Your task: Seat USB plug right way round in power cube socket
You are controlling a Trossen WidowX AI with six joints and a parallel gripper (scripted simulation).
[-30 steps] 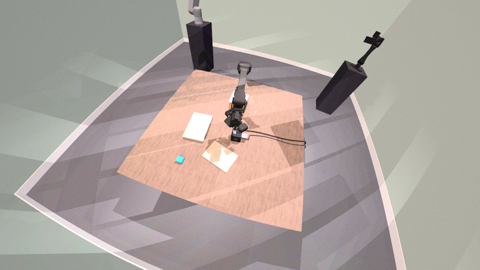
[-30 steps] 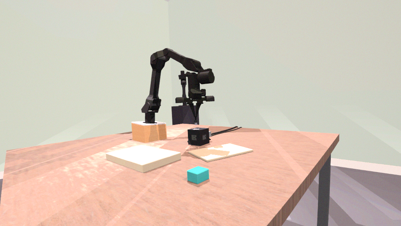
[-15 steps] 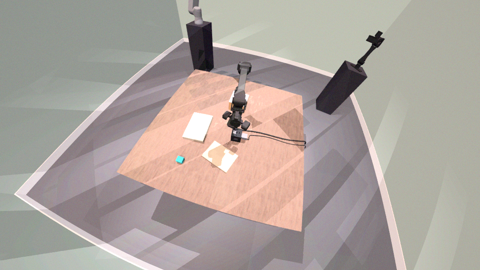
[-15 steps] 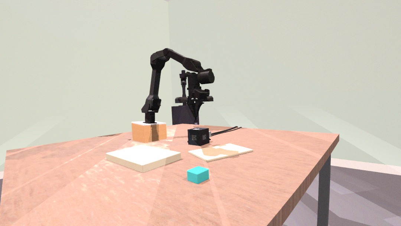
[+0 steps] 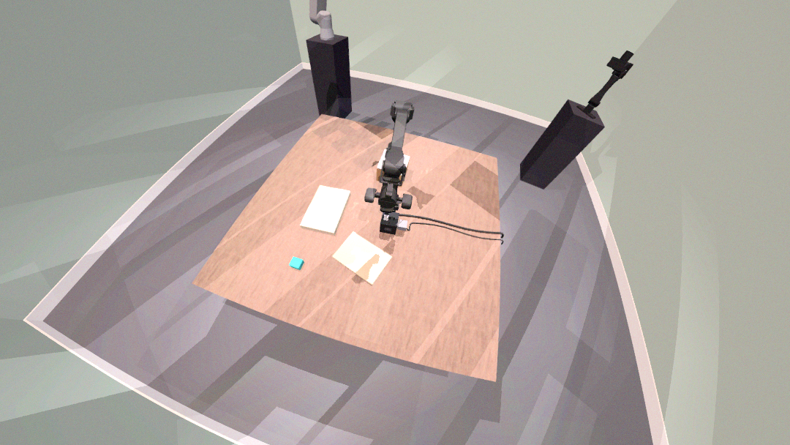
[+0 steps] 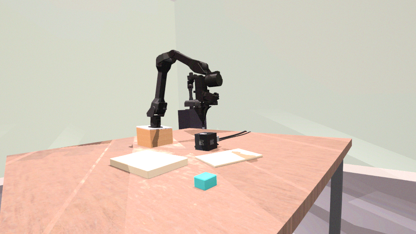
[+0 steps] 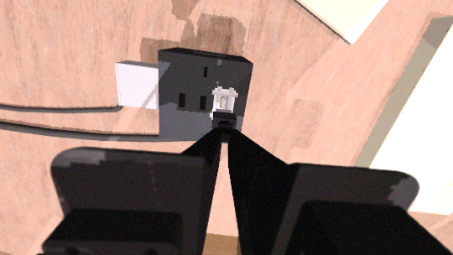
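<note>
My gripper tip is now 2 cm above the dark USB plug. The rest, counted from my gripper tip: teal block: 33 cm ahead, 28 cm to the right, 12 cm below; then thick white slab: 3 cm ahead, 30 cm to the right, 12 cm below; then thin cream board: 19 cm ahead, 3 cm to the right, 13 cm below.
</note>
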